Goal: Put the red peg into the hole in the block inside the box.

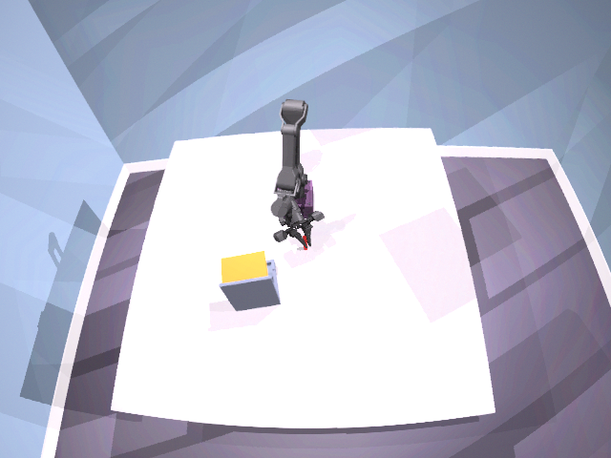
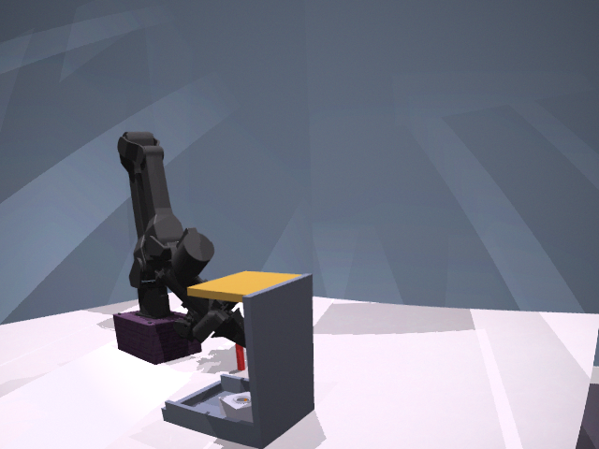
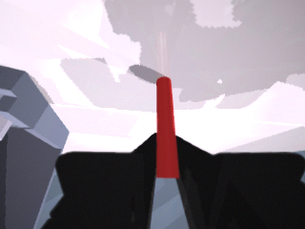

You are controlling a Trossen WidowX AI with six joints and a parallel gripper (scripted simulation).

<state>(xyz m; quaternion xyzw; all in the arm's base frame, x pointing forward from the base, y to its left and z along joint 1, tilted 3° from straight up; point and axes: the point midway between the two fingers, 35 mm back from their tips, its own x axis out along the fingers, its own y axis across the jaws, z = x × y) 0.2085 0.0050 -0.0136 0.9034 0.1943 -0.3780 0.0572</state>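
Now: the grey box wall 210 mm to the right of my gripper tip, 180 mm ahead of it and 70 mm above it. The rest, counted from my gripper tip: red peg: 20 mm behind, 10 mm to the right, 10 mm below; then yellow roof: 210 mm to the right, 160 mm above, 130 mm ahead.
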